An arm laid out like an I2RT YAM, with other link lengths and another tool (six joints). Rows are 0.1 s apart.
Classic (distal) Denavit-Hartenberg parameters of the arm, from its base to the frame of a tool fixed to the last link. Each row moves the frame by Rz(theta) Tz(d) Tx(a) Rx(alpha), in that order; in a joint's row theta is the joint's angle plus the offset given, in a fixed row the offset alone. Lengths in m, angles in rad.
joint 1: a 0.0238, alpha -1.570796, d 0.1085, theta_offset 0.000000
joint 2: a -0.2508, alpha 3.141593, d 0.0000, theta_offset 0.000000
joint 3: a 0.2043, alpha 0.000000, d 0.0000, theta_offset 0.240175
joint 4: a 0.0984, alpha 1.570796, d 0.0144, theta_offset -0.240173
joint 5: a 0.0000, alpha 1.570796, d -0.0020, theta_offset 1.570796
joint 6: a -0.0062, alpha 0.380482, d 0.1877, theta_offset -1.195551
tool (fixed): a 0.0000, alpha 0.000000, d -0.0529, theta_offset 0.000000
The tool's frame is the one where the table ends.
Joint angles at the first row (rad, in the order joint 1, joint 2, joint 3, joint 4, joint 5, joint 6):
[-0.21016, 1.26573, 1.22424, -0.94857, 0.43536, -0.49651]
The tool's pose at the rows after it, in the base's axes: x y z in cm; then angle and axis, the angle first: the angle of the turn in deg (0 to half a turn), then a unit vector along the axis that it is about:
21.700, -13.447, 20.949, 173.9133, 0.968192, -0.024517, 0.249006
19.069, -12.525, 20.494, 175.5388, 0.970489, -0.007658, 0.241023
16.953, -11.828, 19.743, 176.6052, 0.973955, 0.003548, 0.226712
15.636, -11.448, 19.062, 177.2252, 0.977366, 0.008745, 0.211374
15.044, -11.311, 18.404, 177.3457, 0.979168, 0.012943, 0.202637
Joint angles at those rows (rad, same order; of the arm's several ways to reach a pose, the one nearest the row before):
[-0.21319, 1.16175, 1.19140, -1.02031, 0.38606, -0.55398]
[-0.21767, 1.05478, 1.13795, -1.08452, 0.34947, -0.58397]
[-0.21800, 0.97956, 1.09527, -1.14287, 0.33063, -0.60337]
[-0.21788, 0.94264, 1.06939, -1.18353, 0.32376, -0.61323]
[-0.21810, 0.92203, 1.03852, -1.18789, 0.32291, -0.62287]

